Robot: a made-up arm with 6 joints.
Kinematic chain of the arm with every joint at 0, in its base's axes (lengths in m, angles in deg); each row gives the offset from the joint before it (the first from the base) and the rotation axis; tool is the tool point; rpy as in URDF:
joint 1: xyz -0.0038 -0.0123 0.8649 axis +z
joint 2: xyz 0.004 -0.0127 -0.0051 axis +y
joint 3: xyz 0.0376 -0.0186 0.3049 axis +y
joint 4: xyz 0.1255 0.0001 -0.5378 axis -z
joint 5: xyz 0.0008 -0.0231 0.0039 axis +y
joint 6: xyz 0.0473 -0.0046 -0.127 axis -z
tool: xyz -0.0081 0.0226 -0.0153 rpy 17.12 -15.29 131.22
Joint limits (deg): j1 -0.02..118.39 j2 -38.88..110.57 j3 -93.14..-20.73 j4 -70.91..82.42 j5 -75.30..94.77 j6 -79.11..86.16
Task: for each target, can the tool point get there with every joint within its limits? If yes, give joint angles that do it. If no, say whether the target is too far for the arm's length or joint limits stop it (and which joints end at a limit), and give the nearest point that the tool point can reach.
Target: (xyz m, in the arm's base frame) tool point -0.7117 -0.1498 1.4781
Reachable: no: joint limits stop it (at a limit: joint 1, joint 2, joint 4) | nearest point -0.2194 0.1483 1.5050 | short by 0.576 m
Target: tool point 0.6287 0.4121 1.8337
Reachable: no: too far | nearest point 0.4522 0.2937 1.5605 | short by 0.346 m
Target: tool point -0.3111 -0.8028 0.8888
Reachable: no: joint limits stop it (at a limit: joint 2, joint 3, joint 6) | nearest point -0.1492 -0.3863 0.6618 | short by 0.501 m
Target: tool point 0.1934 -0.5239 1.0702
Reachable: no: joint limits stop it (at a limit: joint 1, joint 2, joint 4, joint 5, joint 6) | nearest point 0.3519 -0.2007 1.0477 | short by 0.361 m
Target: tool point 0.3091 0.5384 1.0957
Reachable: yes | joints 66.48 -15.67 -49.24 6.26 -34.85 -63.97
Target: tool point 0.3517 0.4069 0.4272
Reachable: yes | joints 66.81 57.93 -65.87 70.73 -53.71 -14.14
